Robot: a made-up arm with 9 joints.
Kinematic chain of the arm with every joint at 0, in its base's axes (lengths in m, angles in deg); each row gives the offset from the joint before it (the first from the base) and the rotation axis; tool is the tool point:
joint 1: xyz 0 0 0.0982 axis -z
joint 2: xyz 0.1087 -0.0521 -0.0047 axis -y
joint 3: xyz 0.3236 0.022 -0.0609 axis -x
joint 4: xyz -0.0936 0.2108 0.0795 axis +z
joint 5: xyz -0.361 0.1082 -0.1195 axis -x
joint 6: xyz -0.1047 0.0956 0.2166 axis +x
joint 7: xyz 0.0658 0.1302 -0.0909 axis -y
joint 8: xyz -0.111 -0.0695 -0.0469 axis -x
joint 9: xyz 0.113 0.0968 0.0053 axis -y
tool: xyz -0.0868 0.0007 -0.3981
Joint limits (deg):
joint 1: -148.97..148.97
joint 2: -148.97..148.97
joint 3: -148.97..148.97
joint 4: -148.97..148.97
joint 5: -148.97..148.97
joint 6: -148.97..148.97
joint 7: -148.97..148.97
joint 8: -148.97..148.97
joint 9: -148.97..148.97
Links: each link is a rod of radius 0.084 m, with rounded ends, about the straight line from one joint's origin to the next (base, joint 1, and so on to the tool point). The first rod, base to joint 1, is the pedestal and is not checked.
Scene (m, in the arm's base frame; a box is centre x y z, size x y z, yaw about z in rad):
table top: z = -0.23
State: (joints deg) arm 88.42 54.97 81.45 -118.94 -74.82 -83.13 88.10 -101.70 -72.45
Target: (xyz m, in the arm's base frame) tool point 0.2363 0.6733 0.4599
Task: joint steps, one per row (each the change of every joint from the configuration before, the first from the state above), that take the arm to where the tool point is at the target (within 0.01 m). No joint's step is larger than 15 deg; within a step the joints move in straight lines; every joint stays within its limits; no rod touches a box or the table.
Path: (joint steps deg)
1: -11.10 6.26 -11.57 -2.01 8.08 -11.80 2.05 -0.20 -4.63
2: -11.11 6.27 -11.56 -2.00 8.07 -11.79 2.05 -0.20 -4.64
3: -11.10 6.26 -11.57 -2.01 8.08 -11.80 2.05 -0.20 -4.63
4: -8.73 0.02 -13.08 -2.29 9.42 -2.97 -1.37 -1.32 -7.18
5: -8.73 0.03 -13.08 -2.29 9.43 -2.96 -1.36 -1.32 -7.17
6: -8.72 0.02 -13.08 -2.28 9.42 -2.97 -1.37 -1.32 -7.18

